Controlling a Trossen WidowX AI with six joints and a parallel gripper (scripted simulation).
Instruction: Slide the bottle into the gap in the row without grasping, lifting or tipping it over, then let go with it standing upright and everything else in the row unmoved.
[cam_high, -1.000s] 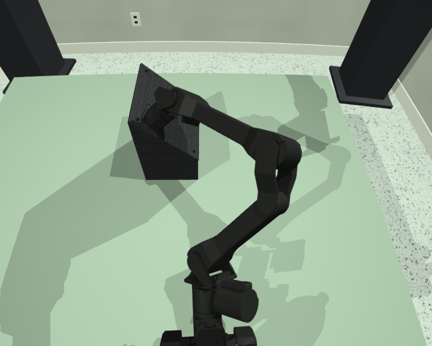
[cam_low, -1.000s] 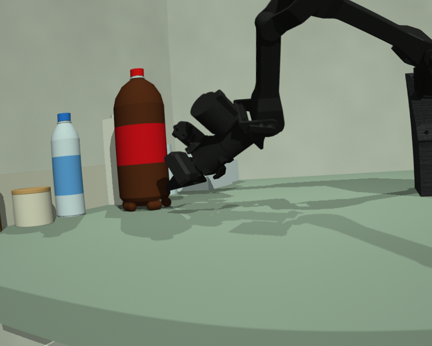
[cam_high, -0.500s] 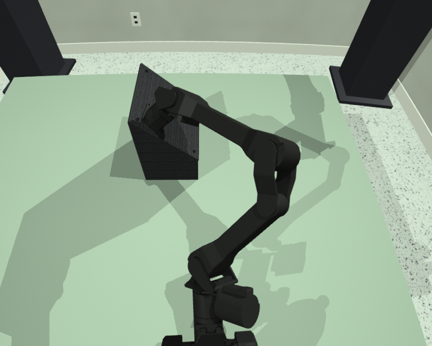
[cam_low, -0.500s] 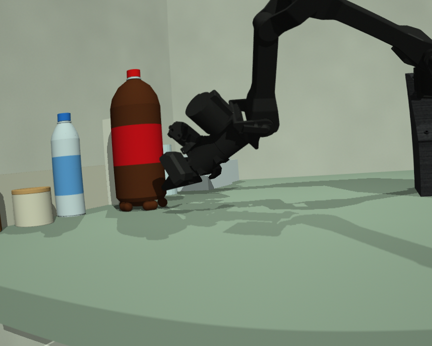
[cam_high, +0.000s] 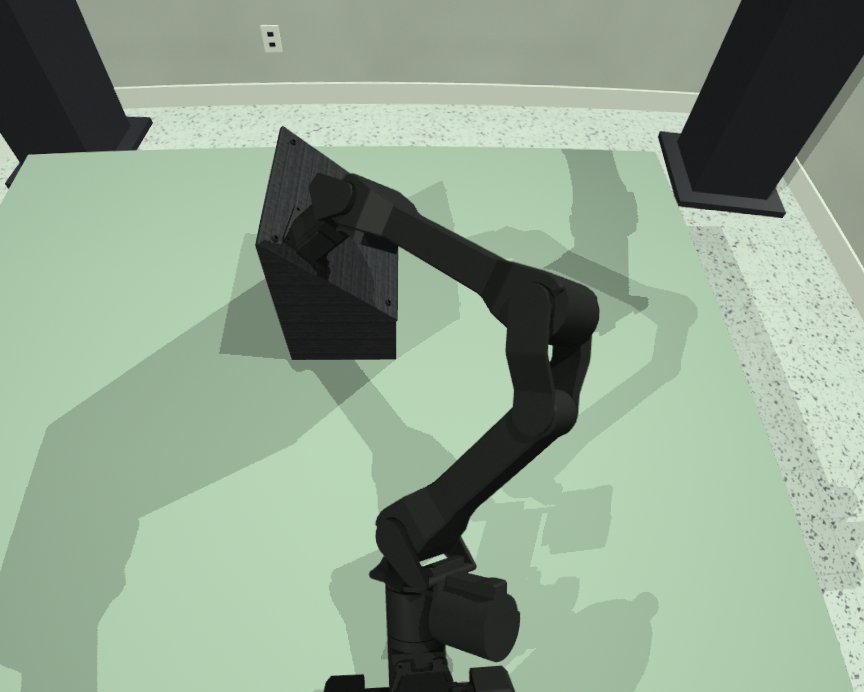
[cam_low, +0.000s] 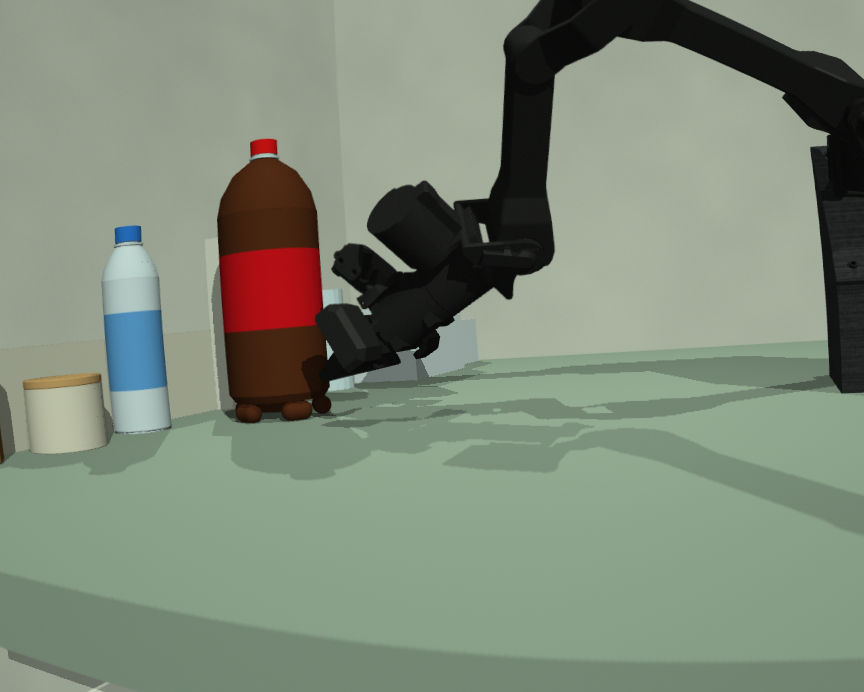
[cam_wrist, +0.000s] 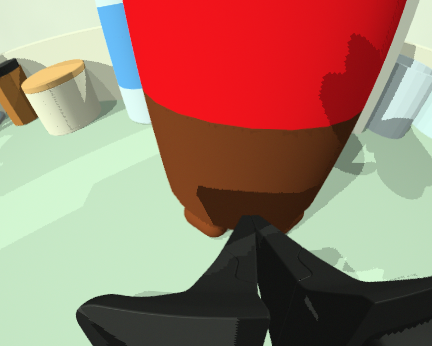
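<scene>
My hand is 9 cm short of the brown cola bottle, 1 cm to the right of it and 9 cm below it. Round my hand: cream canister: 17 cm ahead, 24 cm to the left, 2 cm below; grey cup: 22 cm ahead, 17 cm to the right, 4 cm below; blue-labelled water bottle: 19 cm ahead, 12 cm to the left, 5 cm above.
</scene>
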